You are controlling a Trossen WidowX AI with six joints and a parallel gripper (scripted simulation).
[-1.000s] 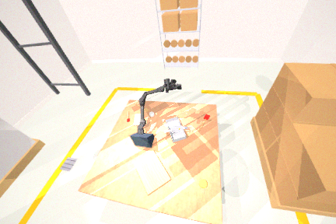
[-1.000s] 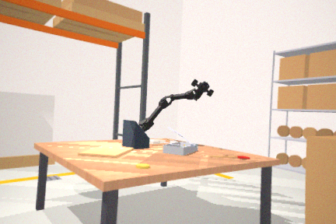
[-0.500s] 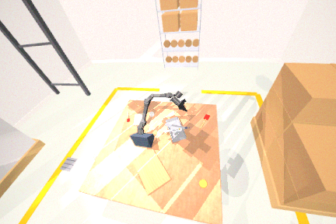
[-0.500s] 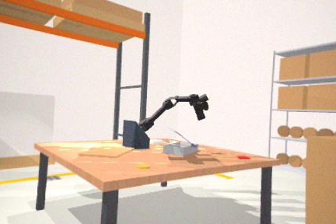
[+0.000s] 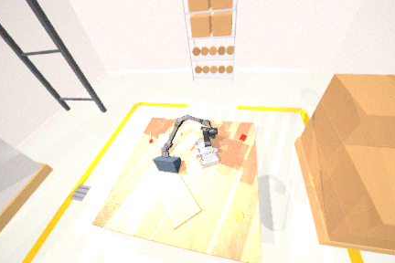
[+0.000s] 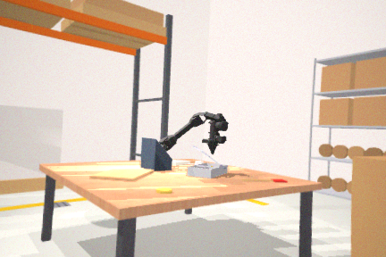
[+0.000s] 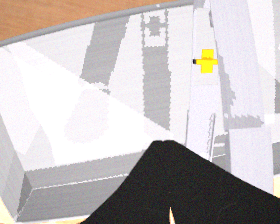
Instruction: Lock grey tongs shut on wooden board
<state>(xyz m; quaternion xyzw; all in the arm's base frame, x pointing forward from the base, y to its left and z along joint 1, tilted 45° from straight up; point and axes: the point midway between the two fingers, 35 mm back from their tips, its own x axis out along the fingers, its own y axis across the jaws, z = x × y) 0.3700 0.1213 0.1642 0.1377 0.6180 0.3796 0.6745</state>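
Right now my gripper tip is 4 cm to the left of the tong arm and 1 cm above it. From my gripper tip the other things lie so: silver roasting tin (10 cm below, 2 cm to the right, 1 cm behind); then red-headed tool (31 cm ahead, 18 cm to the left, 12 cm below); then yellow lock tab (7 cm below, 4 cm ahead, 3 cm to the right).
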